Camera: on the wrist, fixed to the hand. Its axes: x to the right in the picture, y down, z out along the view.
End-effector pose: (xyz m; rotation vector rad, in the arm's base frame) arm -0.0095 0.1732 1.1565 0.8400 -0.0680 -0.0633
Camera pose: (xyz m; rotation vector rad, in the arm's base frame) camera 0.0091 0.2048 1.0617 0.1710 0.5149 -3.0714
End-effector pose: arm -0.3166 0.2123 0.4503 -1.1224 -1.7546 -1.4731
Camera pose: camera -0.3728 0.1279 0.4567 -1.0714 1.1718 0.4566
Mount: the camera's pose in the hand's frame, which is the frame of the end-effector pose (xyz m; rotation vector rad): 0.0126 -0.0491 -0.0881 0.0237 -0.7541 -2.9310
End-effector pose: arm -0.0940 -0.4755 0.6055 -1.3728 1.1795 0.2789
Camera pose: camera -0.0935 -0.5689 0.6455 -1.3200 -1.8628 -1.1730
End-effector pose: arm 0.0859 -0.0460 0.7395 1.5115 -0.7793 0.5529
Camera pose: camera 0.1404 0.0386 0.7251 1.2190 1.3108 -2.1281
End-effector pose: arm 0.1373 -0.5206 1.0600 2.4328 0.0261 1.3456
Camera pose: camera 0.0793 -0.4458 1.0971 0.3937 1.9436 -0.8850
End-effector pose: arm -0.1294 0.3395 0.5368 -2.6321 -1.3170 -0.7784
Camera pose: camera -0.1962 0.3523 0.6124 -0.7919 2.2691 -0.4065
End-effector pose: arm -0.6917 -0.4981 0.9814 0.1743 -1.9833 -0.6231
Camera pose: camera -0.6286 -0.5759 0.9987 -1.8452 0.2618 1.2832
